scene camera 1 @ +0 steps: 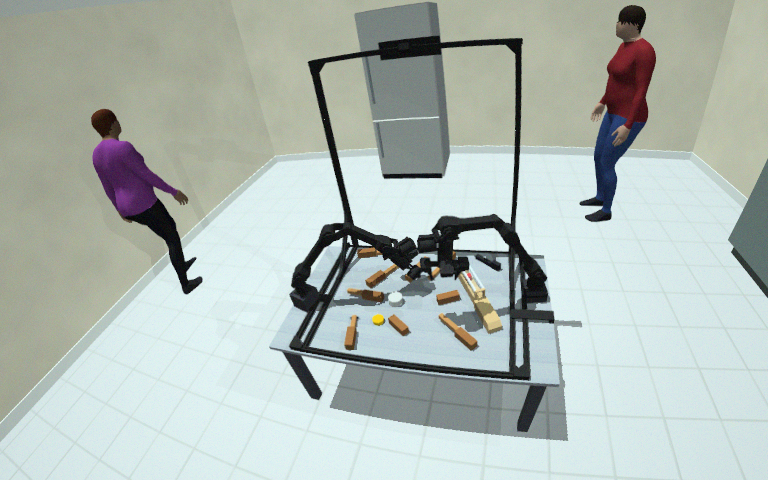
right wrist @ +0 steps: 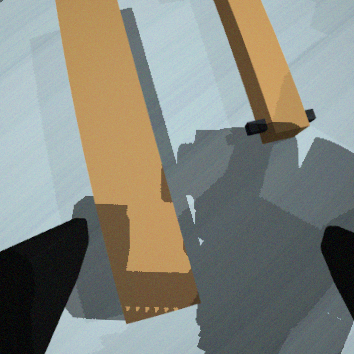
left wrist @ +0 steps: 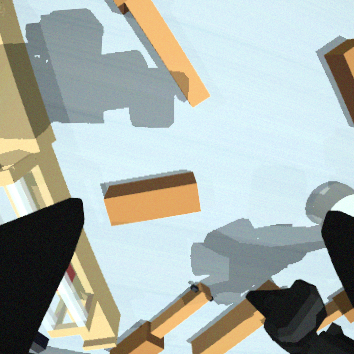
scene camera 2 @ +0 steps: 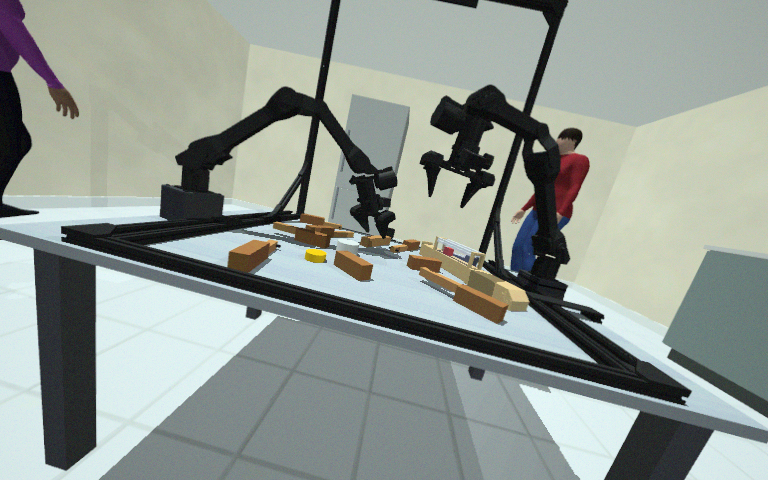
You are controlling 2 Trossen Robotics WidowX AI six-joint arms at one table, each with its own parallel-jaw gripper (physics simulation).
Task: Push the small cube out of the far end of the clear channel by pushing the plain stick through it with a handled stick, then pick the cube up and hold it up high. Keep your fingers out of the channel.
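Note:
The clear channel [scene camera 1: 474, 284] [left wrist: 22, 195] lies in a pale wooden housing at the right, with the small red cube [scene camera 1: 469, 276] [scene camera 2: 448, 250] [left wrist: 70, 272] inside. A wide wooden bar [right wrist: 117, 150] lies under my right gripper [right wrist: 207, 234] [scene camera 2: 377, 233], which is open and empty, low over the table. Beside it is a narrower handle [right wrist: 272, 65] with black pegs at its tip, also in the left wrist view [left wrist: 180, 310]. I cannot tell which piece is the plain stick. My left gripper [scene camera 2: 447, 200] [left wrist: 205, 216] is open and empty, high over the table beside the channel.
A brown block [scene camera 1: 447, 296] [scene camera 2: 424, 262] [left wrist: 152, 205] lies left of the channel. Handled pieces [scene camera 1: 465, 337] [scene camera 1: 351, 333] [scene camera 1: 370, 294] lie around. A white disc [scene camera 1: 395, 298] and a yellow disc [scene camera 1: 377, 319] [scene camera 2: 315, 255] lie mid-table. A black frame [scene camera 1: 396, 363] borders the table.

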